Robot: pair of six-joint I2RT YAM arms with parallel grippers.
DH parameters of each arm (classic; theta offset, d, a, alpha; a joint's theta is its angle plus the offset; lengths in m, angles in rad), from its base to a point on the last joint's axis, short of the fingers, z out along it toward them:
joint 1: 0 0.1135 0.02 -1.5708
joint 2: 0 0 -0.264 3.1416
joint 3: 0.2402 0 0.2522 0
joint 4: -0.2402 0 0.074 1.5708
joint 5: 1.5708 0 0 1.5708
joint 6: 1.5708 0.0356 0 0
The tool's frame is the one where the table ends.
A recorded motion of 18 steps. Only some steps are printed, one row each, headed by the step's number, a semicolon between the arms.
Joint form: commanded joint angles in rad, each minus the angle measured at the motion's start. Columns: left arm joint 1, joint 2, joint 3, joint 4, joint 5, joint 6; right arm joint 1, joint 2, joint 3, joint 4, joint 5, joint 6.
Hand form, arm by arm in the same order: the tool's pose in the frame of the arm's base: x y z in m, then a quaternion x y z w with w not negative. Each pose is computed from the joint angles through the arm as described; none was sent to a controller.
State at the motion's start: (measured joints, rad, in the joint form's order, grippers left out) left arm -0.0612 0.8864 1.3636 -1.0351 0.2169 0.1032; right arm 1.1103 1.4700 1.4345 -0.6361 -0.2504 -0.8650
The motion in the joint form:
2: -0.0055 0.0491 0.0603 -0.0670 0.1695 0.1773; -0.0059 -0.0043 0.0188 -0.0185 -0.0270 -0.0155
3: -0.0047 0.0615 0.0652 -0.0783 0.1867 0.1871; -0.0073 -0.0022 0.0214 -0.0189 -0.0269 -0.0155
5: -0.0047 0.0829 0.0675 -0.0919 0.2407 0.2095; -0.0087 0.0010 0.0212 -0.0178 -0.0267 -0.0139
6: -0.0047 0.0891 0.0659 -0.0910 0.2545 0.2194; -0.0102 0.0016 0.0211 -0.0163 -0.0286 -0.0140
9: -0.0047 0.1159 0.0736 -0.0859 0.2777 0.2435; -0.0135 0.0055 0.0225 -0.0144 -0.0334 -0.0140
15: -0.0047 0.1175 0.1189 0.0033 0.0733 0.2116; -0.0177 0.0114 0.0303 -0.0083 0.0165 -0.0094
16: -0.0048 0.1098 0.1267 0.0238 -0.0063 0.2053; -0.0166 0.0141 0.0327 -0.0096 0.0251 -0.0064
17: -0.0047 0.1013 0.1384 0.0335 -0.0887 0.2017; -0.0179 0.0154 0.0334 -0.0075 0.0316 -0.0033
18: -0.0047 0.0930 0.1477 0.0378 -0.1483 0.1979; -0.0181 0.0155 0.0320 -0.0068 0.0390 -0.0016
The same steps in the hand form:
2: 0.1378 -0.0226 0.4323 0.23756 0.84278 -0.12124 0.46753; 0.1366 0.2929 0.3660 -0.77908 0.43650 0.17191 0.41588
3: 0.1403 -0.0233 0.4313 0.24401 0.84397 -0.12806 0.46018; 0.1372 0.2932 0.3662 -0.77875 0.43705 0.17158 0.41605
5: 0.1452 -0.0253 0.4286 0.26226 0.84147 -0.14996 0.44795; 0.1380 0.2938 0.3653 -0.77842 0.43865 0.17149 0.41503
6: 0.1471 -0.0259 0.4276 0.26860 0.83977 -0.15455 0.44582; 0.1385 0.2938 0.3652 -0.77812 0.43865 0.17201 0.41537
9: 0.1548 -0.0272 0.4269 0.28206 0.83621 -0.16097 0.44191; 0.1398 0.2944 0.3647 -0.77780 0.43900 0.17342 0.41501
15: 0.1590 -0.0207 0.4455 0.23267 0.83522 -0.06547 0.49396; 0.1437 0.2951 0.3657 -0.77108 0.45169 0.15171 0.42236
16: 0.1575 -0.0179 0.4503 0.21195 0.83477 -0.02971 0.50730; 0.1439 0.2957 0.3655 -0.77023 0.45449 0.14874 0.42198
17: 0.1543 -0.0147 0.4554 0.19009 0.83430 0.00685 0.51745; 0.1447 0.2959 0.3655 -0.76847 0.45730 0.14629 0.42300
18: 0.1509 -0.0124 0.4595 0.17292 0.83304 0.03257 0.52448; 0.1451 0.2958 0.3650 -0.76756 0.45970 0.14332 0.42307

